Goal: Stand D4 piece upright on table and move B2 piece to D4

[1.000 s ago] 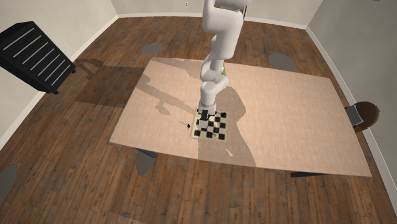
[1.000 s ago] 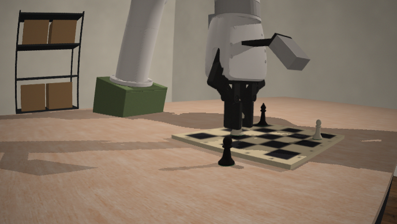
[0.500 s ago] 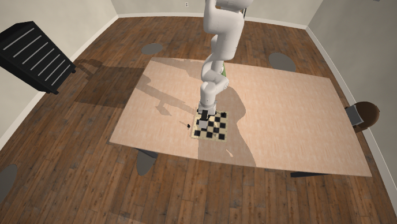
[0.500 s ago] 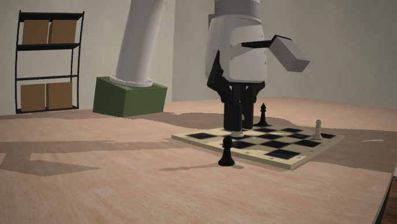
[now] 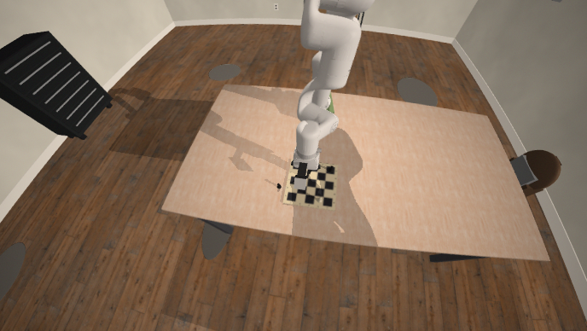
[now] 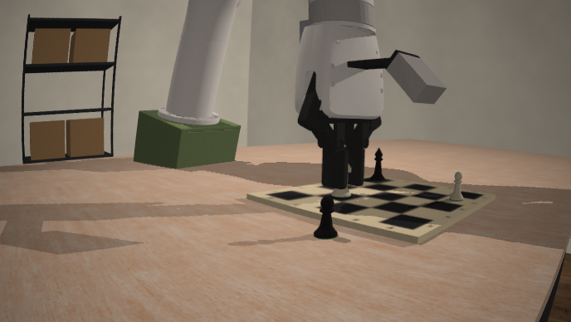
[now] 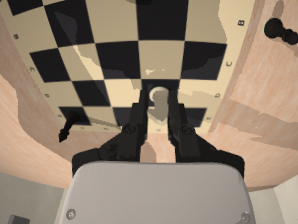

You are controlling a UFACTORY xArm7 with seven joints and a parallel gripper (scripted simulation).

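The white knight is 2 cm below my hand. Also, from my hand: chessboard 3 cm ahead, 4 cm to the left, 3 cm below; then black pawn 9 cm ahead, 9 cm to the right, 2 cm below; then black bishop 5 cm behind, 11 cm to the left, 1 cm below.
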